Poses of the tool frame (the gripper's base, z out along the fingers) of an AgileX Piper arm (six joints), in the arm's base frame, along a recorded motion.
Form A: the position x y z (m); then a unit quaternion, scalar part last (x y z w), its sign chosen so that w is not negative.
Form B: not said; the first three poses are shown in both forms.
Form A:
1: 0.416, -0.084, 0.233, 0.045, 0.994, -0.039, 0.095
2: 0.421, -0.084, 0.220, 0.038, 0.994, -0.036, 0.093
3: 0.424, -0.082, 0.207, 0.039, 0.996, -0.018, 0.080
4: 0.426, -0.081, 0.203, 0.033, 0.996, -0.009, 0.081
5: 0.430, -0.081, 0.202, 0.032, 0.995, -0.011, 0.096
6: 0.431, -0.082, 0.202, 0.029, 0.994, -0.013, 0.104
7: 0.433, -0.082, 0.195, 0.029, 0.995, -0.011, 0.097
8: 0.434, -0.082, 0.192, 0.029, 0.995, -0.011, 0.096
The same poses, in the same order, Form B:
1: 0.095, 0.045, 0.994, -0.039, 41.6, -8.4, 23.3
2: 0.093, 0.038, 0.994, -0.036, 42.1, -8.4, 22.0
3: 0.080, 0.039, 0.996, -0.018, 42.4, -8.2, 20.7
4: 0.081, 0.033, 0.996, -0.009, 42.6, -8.1, 20.3
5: 0.096, 0.032, 0.995, -0.011, 43.0, -8.1, 20.2
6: 0.104, 0.029, 0.994, -0.013, 43.1, -8.2, 20.2
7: 0.097, 0.029, 0.995, -0.011, 43.3, -8.2, 19.5
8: 0.096, 0.029, 0.995, -0.011, 43.4, -8.2, 19.2
